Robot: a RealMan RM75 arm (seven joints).
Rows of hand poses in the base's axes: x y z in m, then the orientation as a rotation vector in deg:
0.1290 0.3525 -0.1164 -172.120 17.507 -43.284
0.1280 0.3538 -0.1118 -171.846 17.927 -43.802
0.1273 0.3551 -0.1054 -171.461 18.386 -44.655
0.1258 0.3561 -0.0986 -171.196 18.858 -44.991
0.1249 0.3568 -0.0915 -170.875 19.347 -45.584
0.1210 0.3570 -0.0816 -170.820 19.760 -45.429
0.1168 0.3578 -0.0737 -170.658 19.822 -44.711
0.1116 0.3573 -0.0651 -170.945 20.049 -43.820
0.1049 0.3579 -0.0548 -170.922 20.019 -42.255
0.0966 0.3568 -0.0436 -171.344 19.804 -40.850
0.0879 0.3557 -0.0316 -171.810 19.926 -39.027
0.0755 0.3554 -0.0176 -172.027 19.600 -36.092
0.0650 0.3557 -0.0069 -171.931 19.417 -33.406
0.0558 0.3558 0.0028 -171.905 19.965 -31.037
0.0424 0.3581 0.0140 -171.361 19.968 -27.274
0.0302 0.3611 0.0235 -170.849 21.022 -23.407
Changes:
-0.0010 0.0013 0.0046 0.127 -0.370 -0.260
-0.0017 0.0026 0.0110 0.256 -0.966 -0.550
-0.0032 0.0036 0.0178 0.427 -1.224 -0.834
-0.0041 0.0043 0.0249 0.569 -1.649 -1.139
-0.0080 0.0045 0.0348 0.689 -1.563 -1.387
-0.0122 0.0053 0.0427 1.063 -1.175 -1.352
-0.0174 0.0048 0.0513 1.076 -0.565 -1.486
-0.0241 0.0054 0.0616 1.559 0.367 -1.360
-0.0324 0.0043 0.0728 1.559 1.312 -1.198
-0.0411 0.0032 0.0848 1.638 2.528 -1.240
-0.0535 0.0029 0.0988 2.201 4.358 -0.891
-0.0640 0.0032 0.1095 2.963 5.981 -0.607
-0.0732 0.0033 0.1192 3.584 7.448 -0.838
-0.0866 0.0056 0.1304 4.951 9.685 -0.570
-0.0988 0.0086 0.1399 6.288 12.044 -1.019

